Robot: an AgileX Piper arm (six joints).
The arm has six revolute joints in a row. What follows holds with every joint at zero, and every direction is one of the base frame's.
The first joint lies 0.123 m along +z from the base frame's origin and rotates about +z.
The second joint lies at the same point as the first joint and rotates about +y.
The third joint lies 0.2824 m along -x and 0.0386 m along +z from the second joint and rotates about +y.
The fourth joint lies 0.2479 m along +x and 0.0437 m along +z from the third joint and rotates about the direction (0.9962, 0, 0.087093).
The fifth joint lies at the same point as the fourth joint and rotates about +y.
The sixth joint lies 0.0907 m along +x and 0.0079 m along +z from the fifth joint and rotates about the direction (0.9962, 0, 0.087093).
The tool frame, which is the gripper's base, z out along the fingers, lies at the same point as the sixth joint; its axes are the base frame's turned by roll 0, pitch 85.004 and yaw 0 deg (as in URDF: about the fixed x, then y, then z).
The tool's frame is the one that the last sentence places.
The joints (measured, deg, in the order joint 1, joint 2, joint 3, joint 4, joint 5, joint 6), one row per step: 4.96 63.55 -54.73 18.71 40.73 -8.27; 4.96 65.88 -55.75 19.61 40.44 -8.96; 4.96 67.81 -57.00 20.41 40.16 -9.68; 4.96 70.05 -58.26 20.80 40.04 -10.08; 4.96 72.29 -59.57 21.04 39.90 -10.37; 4.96 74.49 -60.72 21.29 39.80 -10.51; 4.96 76.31 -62.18 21.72 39.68 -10.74
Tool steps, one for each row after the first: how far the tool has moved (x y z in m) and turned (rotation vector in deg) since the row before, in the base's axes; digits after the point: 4 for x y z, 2 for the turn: 0.0100 0.0016 -0.0031 0.32 0.92 0.30; 0.0088 0.0014 -0.0006 0.26 0.28 0.32; 0.0098 0.0012 -0.0026 0.04 0.78 0.19; 0.0099 0.0010 -0.0027 -0.03 0.73 0.12; 0.0095 0.0010 -0.0039 0.07 0.93 0.03; 0.0086 0.0011 -0.0006 0.25 0.22 0.05
